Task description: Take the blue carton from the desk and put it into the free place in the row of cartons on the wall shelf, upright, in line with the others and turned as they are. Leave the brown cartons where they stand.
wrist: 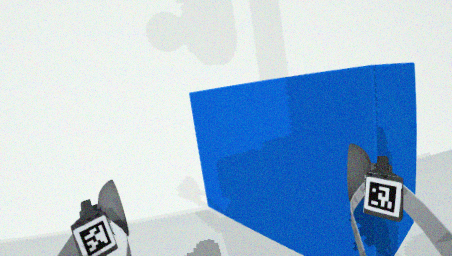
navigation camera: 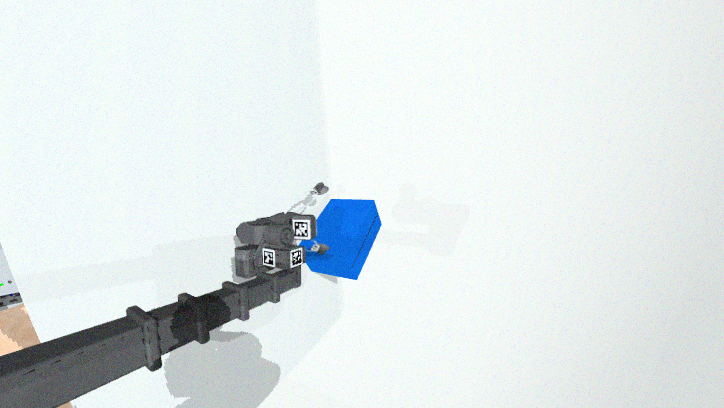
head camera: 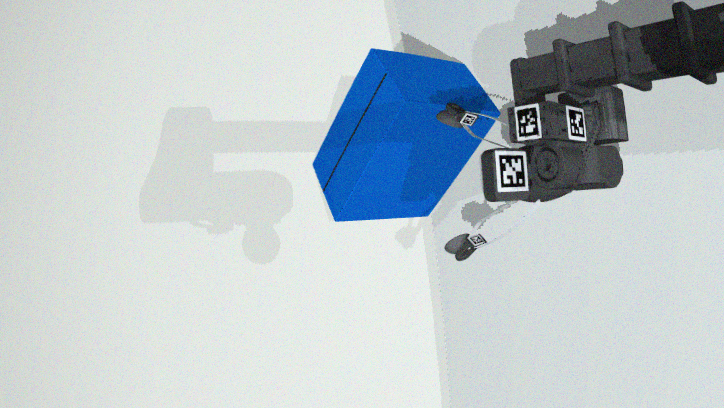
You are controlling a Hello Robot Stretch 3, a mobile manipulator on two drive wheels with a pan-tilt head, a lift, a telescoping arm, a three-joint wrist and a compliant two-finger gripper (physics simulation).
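Places are measured from the robot's base along level axes (x right, y ahead, z up), in millimetres.
Pixels of known places: gripper, between the fingertips: [navigation camera: 325, 218] [head camera: 447, 181].
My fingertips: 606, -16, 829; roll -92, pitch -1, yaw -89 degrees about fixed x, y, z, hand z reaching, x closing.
Note:
For each thing: its top centre in the pictures, then the offset to it from my fingertips, as dx, dy, dz. "*": a spot on its surface instead.
- blue carton, centre of its top: [head camera: 351, 136] [navigation camera: 366, 238] +125, -72, +72
- wood-coloured patch, a spot on its surface: [navigation camera: 15, 324] * -576, -347, -829
The blue carton [head camera: 374, 162] [navigation camera: 344, 233] [wrist: 260, 130] has a thin black line along one narrow face. It is at the pale edge in the head view, left of the wrist, and looks turned at an angle to that edge. My gripper [head camera: 455, 180] [navigation camera: 320, 218] [wrist: 234, 183] is open, with its fingers wide apart. One finger shows in front of the carton in all three views; the other is off to the carton's side. Whether the near finger touches the carton cannot be told. The brown cartons and the wall shelf's free place do not show.
My dark telescoping arm [head camera: 618, 55] [navigation camera: 101, 344] reaches in from the right in the head view and the lower left in the navigation view. Shadows of the arm and wrist fall on the pale surfaces. A wood-coloured patch [navigation camera: 15, 324] shows at the navigation view's left edge.

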